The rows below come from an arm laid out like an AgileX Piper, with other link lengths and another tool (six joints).
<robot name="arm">
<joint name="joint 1" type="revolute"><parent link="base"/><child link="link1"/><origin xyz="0 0 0.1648" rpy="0 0 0"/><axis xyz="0 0 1"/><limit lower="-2.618" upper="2.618"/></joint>
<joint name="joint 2" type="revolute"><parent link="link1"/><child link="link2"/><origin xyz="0 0 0" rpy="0 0 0"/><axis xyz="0 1 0"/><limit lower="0" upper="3.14"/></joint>
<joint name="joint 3" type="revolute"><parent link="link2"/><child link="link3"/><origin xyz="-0.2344 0 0.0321" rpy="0 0 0"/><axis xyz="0 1 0"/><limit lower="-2.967" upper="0"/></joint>
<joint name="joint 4" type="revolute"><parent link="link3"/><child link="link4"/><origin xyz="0.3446 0 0.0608" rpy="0 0 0"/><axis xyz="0.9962 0 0.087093"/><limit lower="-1.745" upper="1.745"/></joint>
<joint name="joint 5" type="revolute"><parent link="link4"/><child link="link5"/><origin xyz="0 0 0" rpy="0 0 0"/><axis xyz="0 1 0"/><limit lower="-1.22" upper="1.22"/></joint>
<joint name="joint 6" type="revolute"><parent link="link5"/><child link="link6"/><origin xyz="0.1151 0 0.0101" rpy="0 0 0"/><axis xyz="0.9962 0 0.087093"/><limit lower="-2.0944" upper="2.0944"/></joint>
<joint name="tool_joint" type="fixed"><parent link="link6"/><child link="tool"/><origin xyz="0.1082 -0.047 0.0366" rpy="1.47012 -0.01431 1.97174"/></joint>
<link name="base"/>
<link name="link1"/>
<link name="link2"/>
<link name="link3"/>
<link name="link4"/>
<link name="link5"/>
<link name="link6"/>
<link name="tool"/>
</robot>
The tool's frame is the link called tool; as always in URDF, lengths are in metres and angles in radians.
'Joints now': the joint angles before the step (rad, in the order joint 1, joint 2, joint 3, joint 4, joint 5, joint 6). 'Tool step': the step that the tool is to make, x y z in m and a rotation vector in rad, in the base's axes. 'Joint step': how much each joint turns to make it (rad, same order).
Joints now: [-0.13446, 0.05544, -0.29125, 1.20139, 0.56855, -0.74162]
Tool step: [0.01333, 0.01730, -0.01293, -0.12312, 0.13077, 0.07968]
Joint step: [-0.00003, 0.16024, -0.11742, -0.12921, 0.13615, 0.02420]
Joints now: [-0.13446, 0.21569, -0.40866, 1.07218, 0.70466, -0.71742]
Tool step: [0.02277, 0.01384, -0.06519, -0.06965, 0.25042, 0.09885]
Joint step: [0.00002, 0.22212, -0.06522, -0.09058, 0.14272, 0.01384]
